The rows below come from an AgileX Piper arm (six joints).
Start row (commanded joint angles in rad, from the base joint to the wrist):
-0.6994 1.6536 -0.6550 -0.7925 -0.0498 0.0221
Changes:
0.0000 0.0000 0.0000 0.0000 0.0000 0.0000
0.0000 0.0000 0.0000 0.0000 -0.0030 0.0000
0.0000 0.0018 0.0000 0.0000 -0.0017 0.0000
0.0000 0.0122 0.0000 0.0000 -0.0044 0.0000
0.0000 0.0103 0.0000 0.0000 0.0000 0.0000
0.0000 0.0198 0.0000 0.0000 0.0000 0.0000
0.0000 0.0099 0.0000 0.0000 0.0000 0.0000
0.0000 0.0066 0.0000 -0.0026 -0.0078 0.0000
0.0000 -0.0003 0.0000 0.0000 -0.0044 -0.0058
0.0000 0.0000 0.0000 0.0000 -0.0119 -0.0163
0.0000 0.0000 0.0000 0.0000 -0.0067 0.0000
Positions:
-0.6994 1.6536 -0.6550 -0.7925 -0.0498 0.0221
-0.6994 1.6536 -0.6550 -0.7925 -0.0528 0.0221
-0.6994 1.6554 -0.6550 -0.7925 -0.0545 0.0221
-0.6994 1.6676 -0.6550 -0.7925 -0.0589 0.0221
-0.6994 1.6779 -0.6550 -0.7925 -0.0589 0.0221
-0.6994 1.6977 -0.6550 -0.7925 -0.0589 0.0221
-0.6994 1.7076 -0.6550 -0.7925 -0.0589 0.0221
-0.6994 1.7142 -0.6550 -0.7951 -0.0667 0.0221
-0.6994 1.7139 -0.6550 -0.7951 -0.0711 0.0163
-0.6994 1.7139 -0.6550 -0.7951 -0.0830 0.0000
-0.6994 1.7139 -0.6550 -0.7951 -0.0897 0.0000

